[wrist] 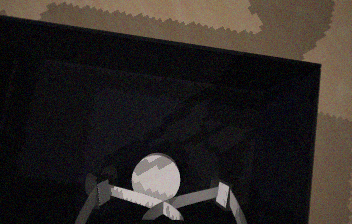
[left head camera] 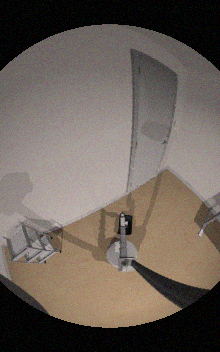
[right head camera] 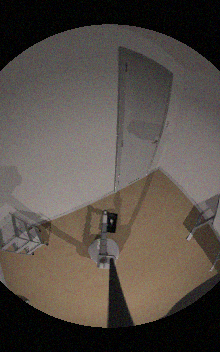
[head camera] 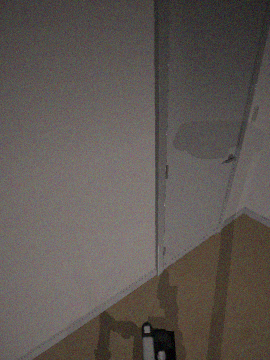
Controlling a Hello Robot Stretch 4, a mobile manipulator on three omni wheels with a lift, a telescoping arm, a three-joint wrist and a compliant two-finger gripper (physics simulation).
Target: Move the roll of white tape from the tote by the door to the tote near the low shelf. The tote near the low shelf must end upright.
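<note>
The black tote stands on the floor near the door. The roll of white tape is inside it, seen as a pale round disc in the wrist view. My gripper is open over the tote, its two fingertips apart on the left and right of the tape's near part. The tape's height relative to the fingertips is hard to tell. The tote near the low shelf does not show clearly in these views.
A grey wheeled rack with several levels stands at the left by the wall. A table-like piece with pale legs stands at the right by the other wall. The long wall and its baseboard run just behind the tote. Shadows of the arm fall on the floor.
</note>
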